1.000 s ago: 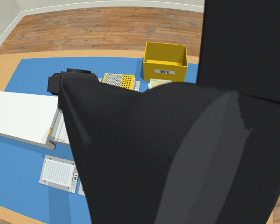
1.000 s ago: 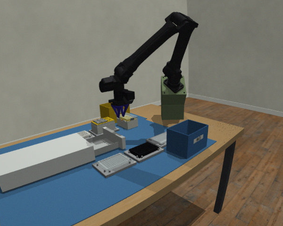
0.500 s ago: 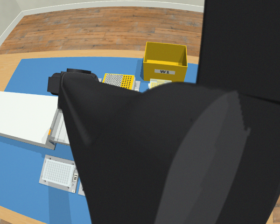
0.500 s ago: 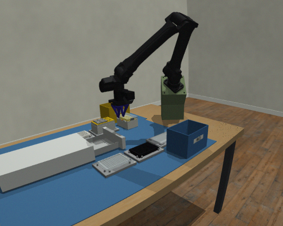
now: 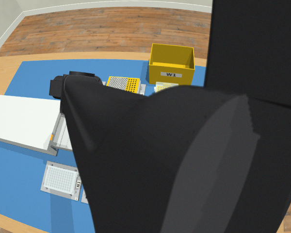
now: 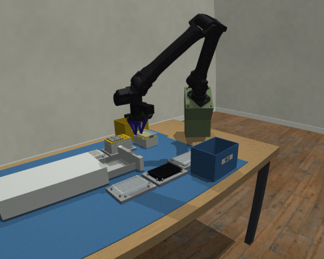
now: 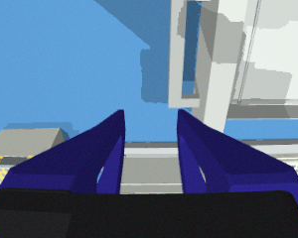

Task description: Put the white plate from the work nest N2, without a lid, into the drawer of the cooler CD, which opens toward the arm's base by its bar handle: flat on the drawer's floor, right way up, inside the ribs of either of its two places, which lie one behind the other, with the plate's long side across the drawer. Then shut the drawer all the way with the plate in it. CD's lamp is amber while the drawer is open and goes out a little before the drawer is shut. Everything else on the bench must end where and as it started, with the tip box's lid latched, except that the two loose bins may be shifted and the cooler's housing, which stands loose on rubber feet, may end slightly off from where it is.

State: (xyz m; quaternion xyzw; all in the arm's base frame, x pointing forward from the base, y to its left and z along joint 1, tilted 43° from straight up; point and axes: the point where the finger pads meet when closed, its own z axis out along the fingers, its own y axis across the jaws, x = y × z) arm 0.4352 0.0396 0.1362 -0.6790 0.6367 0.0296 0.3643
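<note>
My hand is 220 mm short of the white plate, 150 mm to the left of it and 130 mm above it. From my hand the other things lie so: yellow tip box (50 mm ahead, 200 mm to the right, 90 mm below); drawer (180 mm ahead, 40 mm to the left, 120 mm below); black plate (40 mm behind, 180 mm to the left, 130 mm below).
</note>
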